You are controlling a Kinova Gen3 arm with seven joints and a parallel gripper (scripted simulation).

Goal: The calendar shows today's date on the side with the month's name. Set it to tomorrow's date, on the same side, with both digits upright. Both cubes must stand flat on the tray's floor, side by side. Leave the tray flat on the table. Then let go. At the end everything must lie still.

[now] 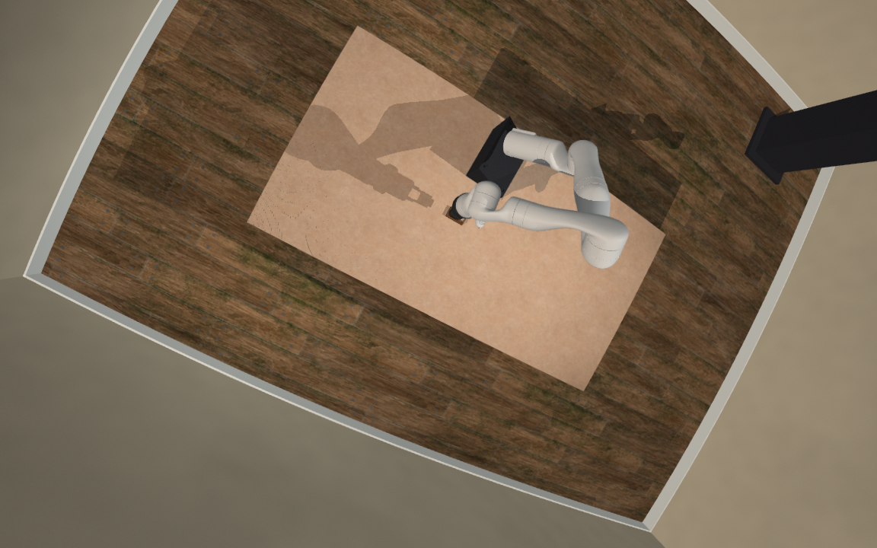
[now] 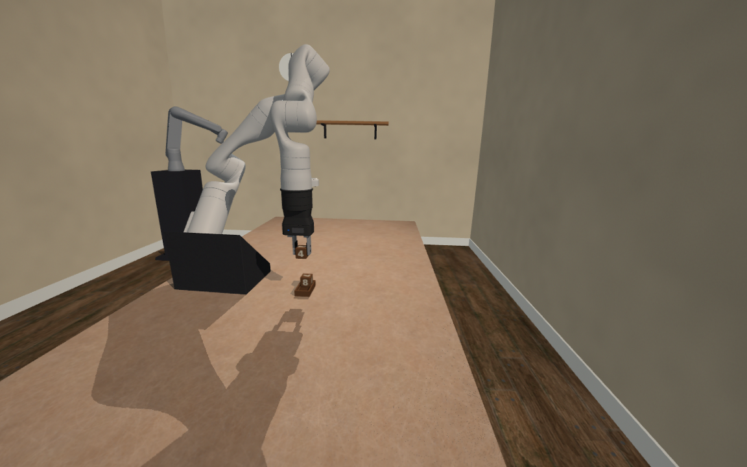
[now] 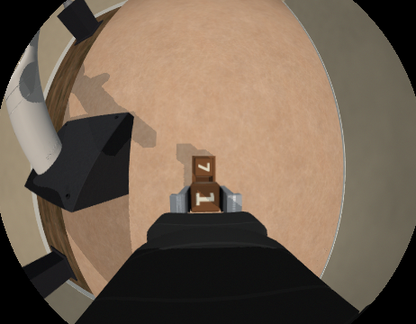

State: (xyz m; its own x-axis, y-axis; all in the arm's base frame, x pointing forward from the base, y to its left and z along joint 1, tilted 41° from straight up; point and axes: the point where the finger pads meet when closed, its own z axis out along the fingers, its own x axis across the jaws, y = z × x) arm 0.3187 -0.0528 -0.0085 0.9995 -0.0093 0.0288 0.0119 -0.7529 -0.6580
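Right now my hand is 13 cm above the dark wooden tray and 2 cm to the right of it. Also, from my hand: brown cube: 1 cm below.
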